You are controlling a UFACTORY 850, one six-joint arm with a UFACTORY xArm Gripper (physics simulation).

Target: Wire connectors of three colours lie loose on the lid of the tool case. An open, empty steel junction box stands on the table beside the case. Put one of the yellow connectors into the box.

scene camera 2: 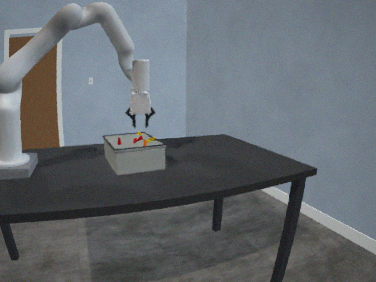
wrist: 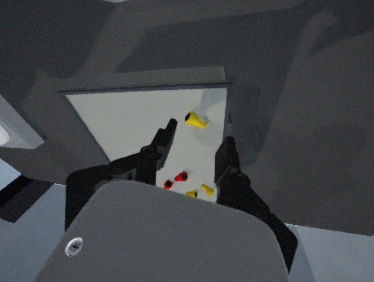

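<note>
The pale tool case (scene camera 2: 135,159) stands on the table, with connectors loose on its lid (scene camera 2: 127,140) (wrist: 130,115). One yellow connector (scene camera 2: 139,133) (wrist: 196,120) lies near the back edge. Two more yellow connectors lie close together near the right edge, one (wrist: 207,189) beside the other (wrist: 192,193). My gripper (scene camera 2: 140,126) (wrist: 198,137) is open and empty, pointing down above the lid's back part. In the wrist view the back yellow connector shows between the fingertips, slightly beyond them and nearer the left finger. The steel junction box cannot be made out in either view.
Two red connectors (wrist: 181,176) (wrist: 168,184) lie near the yellow pair. Another red connector (scene camera 2: 119,141) is at the lid's left, and an orange one (scene camera 2: 145,143) near its front right. A pale block (wrist: 22,125) shows at the wrist view's left edge. The dark table (scene camera 2: 225,165) surrounds the case.
</note>
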